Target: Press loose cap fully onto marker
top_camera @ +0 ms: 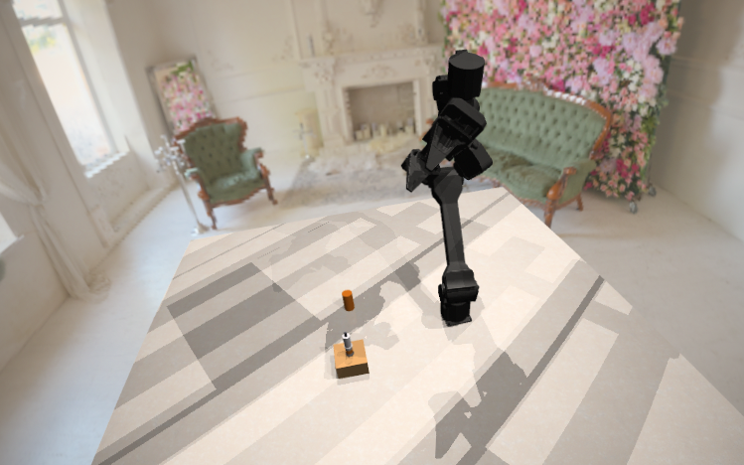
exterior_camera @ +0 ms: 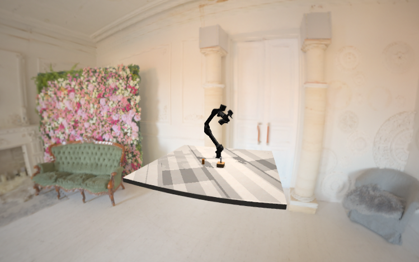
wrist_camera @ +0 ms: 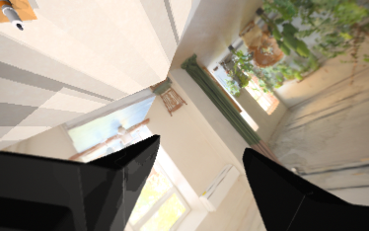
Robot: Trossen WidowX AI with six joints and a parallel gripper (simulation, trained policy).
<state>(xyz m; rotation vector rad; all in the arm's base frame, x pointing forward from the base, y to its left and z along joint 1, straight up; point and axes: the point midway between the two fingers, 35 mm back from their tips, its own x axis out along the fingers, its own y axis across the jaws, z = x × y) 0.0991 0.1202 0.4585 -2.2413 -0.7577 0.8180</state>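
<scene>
The orange cap is 14 cm ahead of my gripper tip, 25 cm to the right of it and 42 cm below it. Round my gripper tip: holder block 15 cm ahead, 6 cm to the right, 43 cm below.
</scene>
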